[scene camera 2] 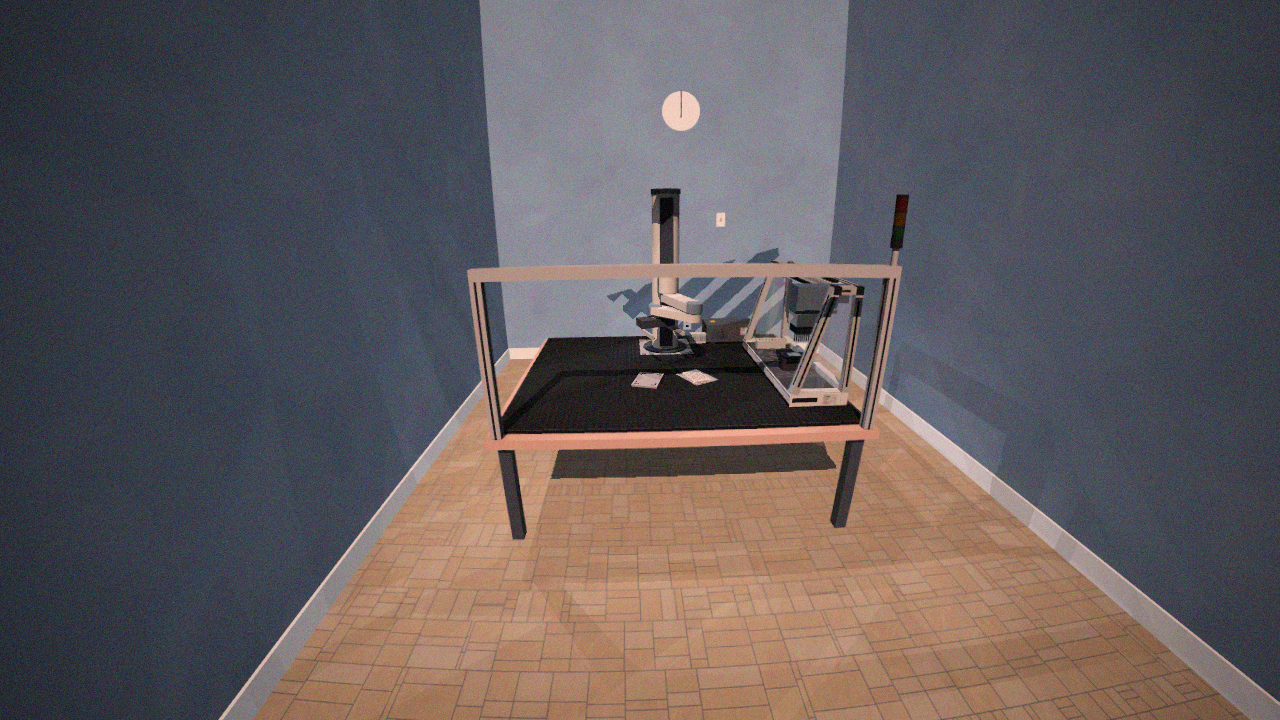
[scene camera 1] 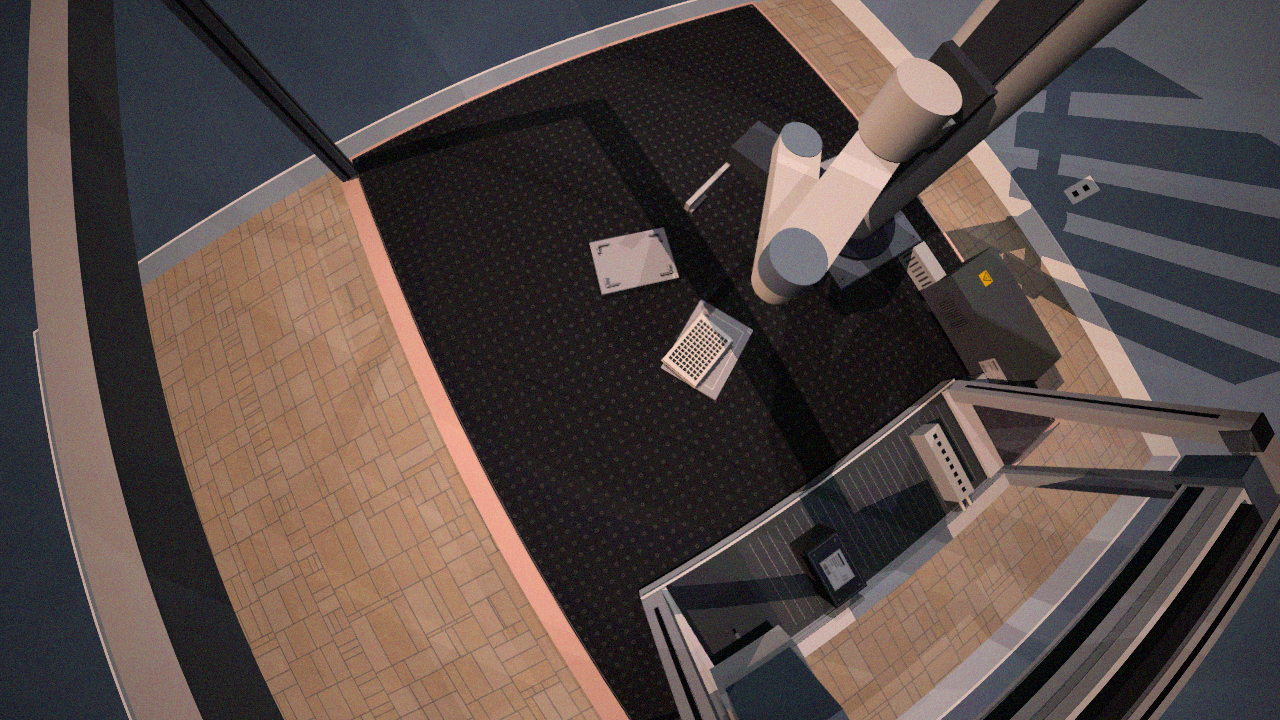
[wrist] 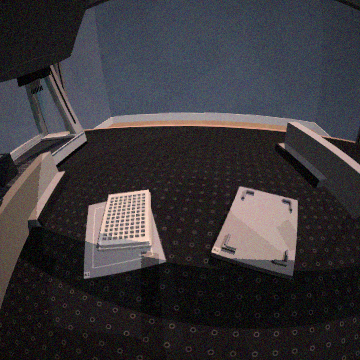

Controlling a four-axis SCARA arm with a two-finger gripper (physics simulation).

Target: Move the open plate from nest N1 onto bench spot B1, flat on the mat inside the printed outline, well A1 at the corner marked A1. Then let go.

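Places are measured from the arm's base along level axes (x ahead, y left, z up), in millimetres.
Where they show: gripper, fingertip midpoint: [scene camera 2: 668,335] [scene camera 1: 725,237] [wrist: 172,144]; arm's base, origin of the base link: [scene camera 2: 664,348].
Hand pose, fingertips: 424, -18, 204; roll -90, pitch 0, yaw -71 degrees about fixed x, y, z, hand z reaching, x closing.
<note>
Things, the pixels of their top centre, and the offset from my fingertips, as dx, dy, dz. "pt": a spot on its surface instead.
- open plate, middle of its top: [wrist: 124,214] [scene camera 1: 698,349] [scene camera 2: 696,375] +92, +126, -175
- small corner label, surface spot: [wrist: 87,274] pt -27, +142, -189
- Nest N1, middle of its top: [wrist: 263,219] [scene camera 1: 633,258] [scene camera 2: 647,377] +109, -105, -173
- black screened box, surface spot: [scene camera 1: 832,566] pt +110, +582, -71
- white slotted block, surface spot: [scene camera 1: 941,465] pt -199, +576, -97
- dark cabinet, surface spot: [scene camera 1: 993,313] pt -507, +390, -76
The open plate [scene camera 1: 699,350] [wrist: 126,217], white with a grid of wells, lies on the grey mat of bench spot B1 [scene camera 1: 718,383] [wrist: 120,268]. It sits skewed and shifted toward the mat's far edge. Printed outline shows on its left and near sides in the wrist view. The small corner label [wrist: 87,274] is at the mat's near left; which plate corner is A1 cannot be read. Nest N1 [scene camera 1: 633,260] [wrist: 260,227], a pale block with corner brackets, holds no plate. My gripper [scene camera 1: 723,236] [wrist: 172,144] is open and empty, above and back from both; the arm hides one finger in scene camera 1.
A framed glass-sided station [scene camera 1: 796,495] [scene camera 2: 819,394] stands on the right, with a black screened box [scene camera 1: 832,566] and a white slotted block [scene camera 1: 941,465] inside. A dark cabinet [scene camera 1: 993,313] with a yellow sign is near the arm's base. A guard frame [scene camera 2: 684,271] spans the bench front.
</note>
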